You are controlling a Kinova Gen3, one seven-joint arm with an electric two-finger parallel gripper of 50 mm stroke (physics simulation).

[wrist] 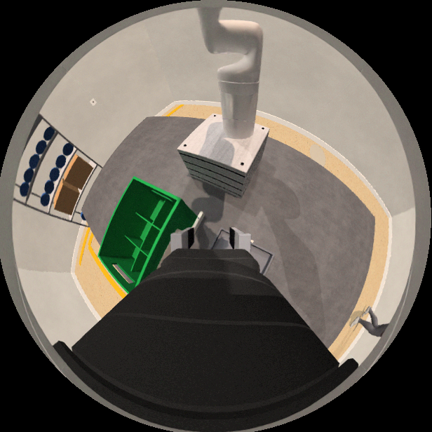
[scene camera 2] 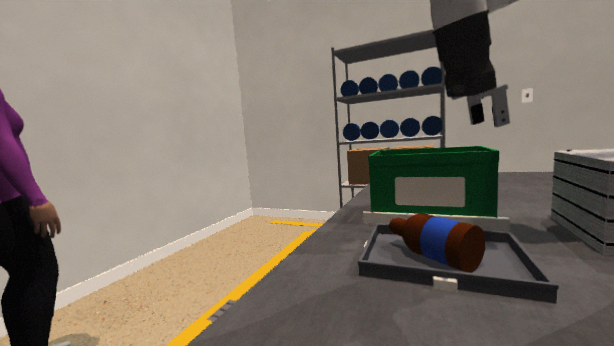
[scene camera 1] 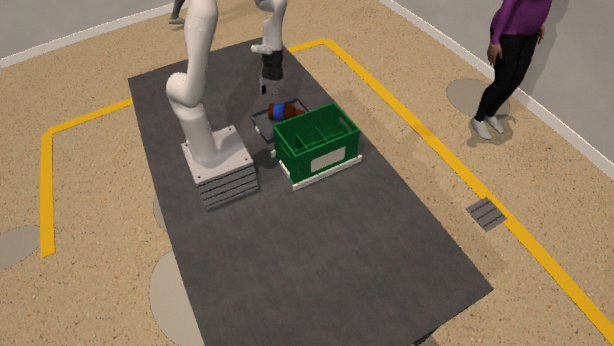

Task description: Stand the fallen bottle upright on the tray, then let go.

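Pixels of known places: gripper, between the fingertips: [scene camera 2: 489,123] [scene camera 1: 268,95]; arm's base, origin of its link: [scene camera 1: 204,151].
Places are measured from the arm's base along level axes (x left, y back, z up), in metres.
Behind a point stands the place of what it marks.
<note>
A brown bottle [scene camera 1: 289,112] @(x 0.192, y -0.387, z -0.093 m) [scene camera 2: 440,241] @(x 0.276, y -0.359, z -0.105 m) with a blue band lies on its side in the shallow dark tray [scene camera 1: 258,126] @(x 0.200, y -0.244, z -0.134 m) [scene camera 2: 530,291] @(x 0.298, y -0.252, z -0.148 m) [wrist: 268,264]. In the scene camera 2 view its neck points left and its base faces right, toward the camera. My gripper [scene camera 1: 268,91] @(x 0.134, y -0.293, z 0.072 m) [scene camera 2: 489,116] @(x 0.134, y -0.293, z 0.072 m) [wrist: 211,234] is open, with nothing between its fingers, and hangs above the bottle and tray, apart from both. In the wrist view the gripper body hides the bottle and part of the tray.
A green crate [scene camera 1: 327,145] @(x -0.138, y -0.430, z 0.005 m) [scene camera 2: 434,187] @(x 0.044, y -0.394, z -0.066 m) [wrist: 145,230] with compartments stands right beside the tray, with pale strips along its base. The arm's grey block base [scene camera 1: 227,182] @(x -0.126, y -0.052, z -0.057 m) [scene camera 2: 582,200] @(x 0.025, y -0.142, z -0.085 m) [wrist: 217,170] stands near the crate. A shelf rack [scene camera 2: 385,46] stands behind. A person [scene camera 1: 515,60] stands off the mat.
</note>
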